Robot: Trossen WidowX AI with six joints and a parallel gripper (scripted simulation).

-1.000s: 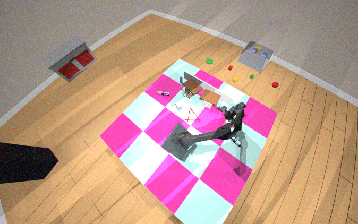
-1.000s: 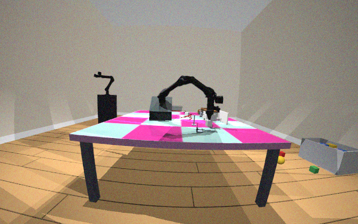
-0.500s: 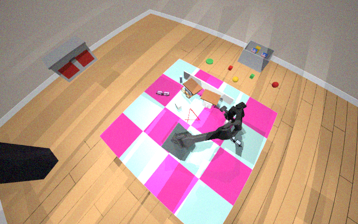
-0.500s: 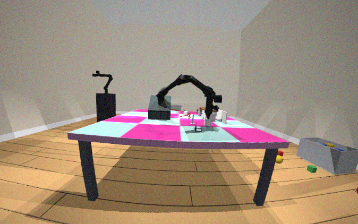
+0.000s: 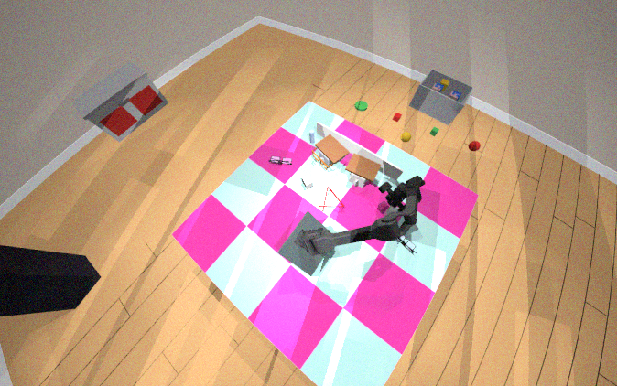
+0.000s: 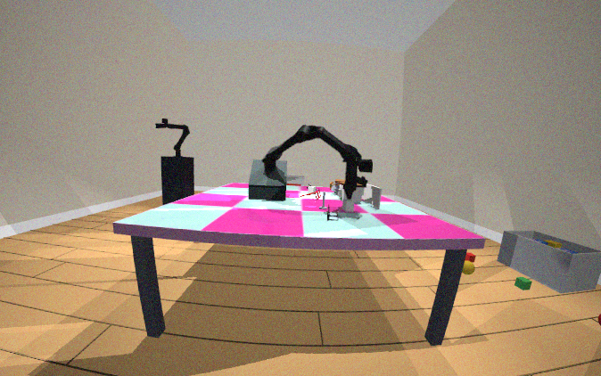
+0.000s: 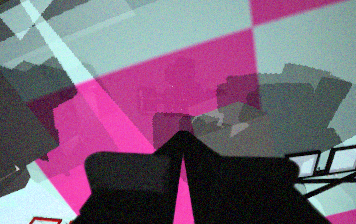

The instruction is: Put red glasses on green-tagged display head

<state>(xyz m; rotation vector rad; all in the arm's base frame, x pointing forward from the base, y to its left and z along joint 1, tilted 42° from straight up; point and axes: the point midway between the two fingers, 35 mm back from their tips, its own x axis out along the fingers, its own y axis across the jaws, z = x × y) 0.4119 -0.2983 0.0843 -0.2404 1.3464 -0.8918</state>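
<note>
The grey stand is 140 mm behind my gripper tip, 10 mm to the right of it and 10 mm below it. Also, from my gripper tip: grey panel (310 mm to the left, 220 mm ahead, 20 mm above).
</note>
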